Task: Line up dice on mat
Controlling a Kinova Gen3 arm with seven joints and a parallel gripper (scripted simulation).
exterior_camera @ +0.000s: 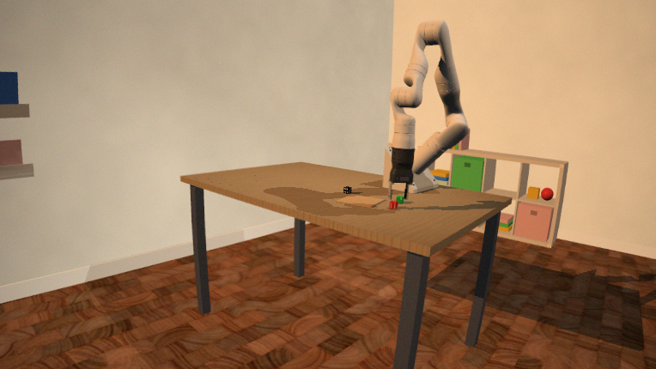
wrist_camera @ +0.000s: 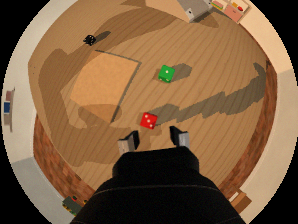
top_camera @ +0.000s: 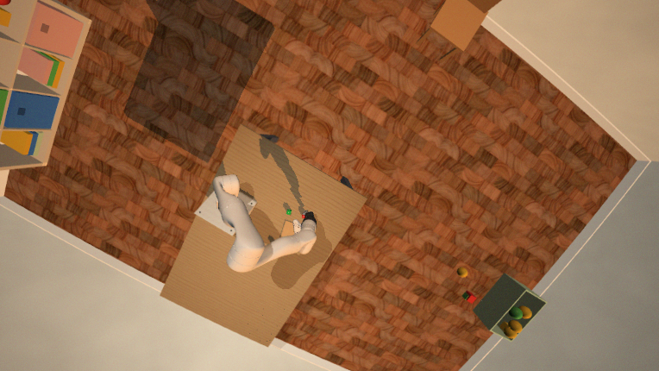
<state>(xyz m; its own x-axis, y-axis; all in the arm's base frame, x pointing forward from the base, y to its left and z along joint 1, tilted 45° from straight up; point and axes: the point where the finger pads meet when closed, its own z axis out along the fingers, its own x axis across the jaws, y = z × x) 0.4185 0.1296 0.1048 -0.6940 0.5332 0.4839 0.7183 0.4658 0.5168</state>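
The red die is 10 mm behind my hand, 20 mm to the right of it and 50 mm below it. Also, from my hand: black die: 80 mm behind, 290 mm to the right, 50 mm below; green die: 100 mm behind, 50 mm to the right, 50 mm below; tan mat: 10 mm behind, 170 mm to the right, 60 mm below.
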